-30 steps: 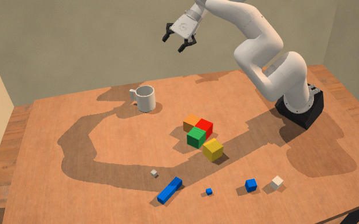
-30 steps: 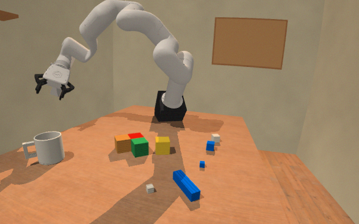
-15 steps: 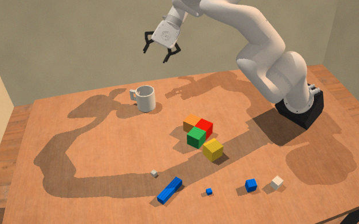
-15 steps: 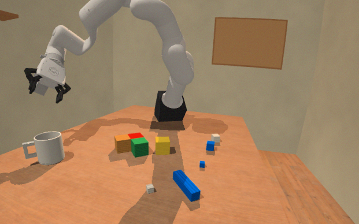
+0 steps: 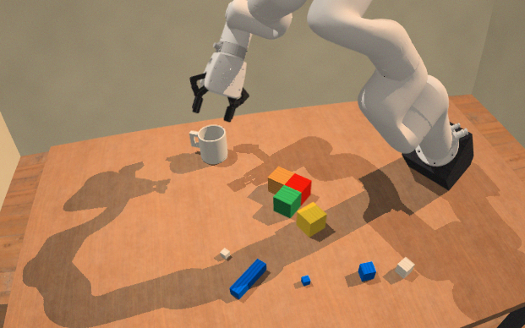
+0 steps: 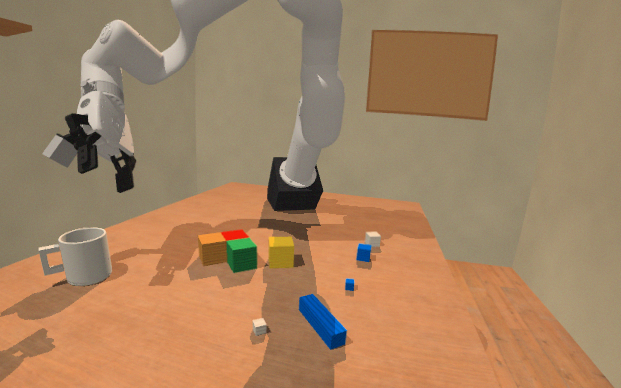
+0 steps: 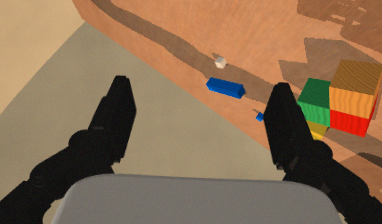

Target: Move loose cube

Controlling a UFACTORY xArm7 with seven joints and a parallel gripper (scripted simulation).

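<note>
The yellow cube is 240 mm behind my hand, 200 mm to the left of it and 180 mm below it. From my hand the other things lie so: green cube 190 mm behind, 140 mm to the left, 180 mm below; orange cube 170 mm behind, 70 mm to the left, 180 mm below; white mug 30 mm ahead, 80 mm to the right, 170 mm below.
</note>
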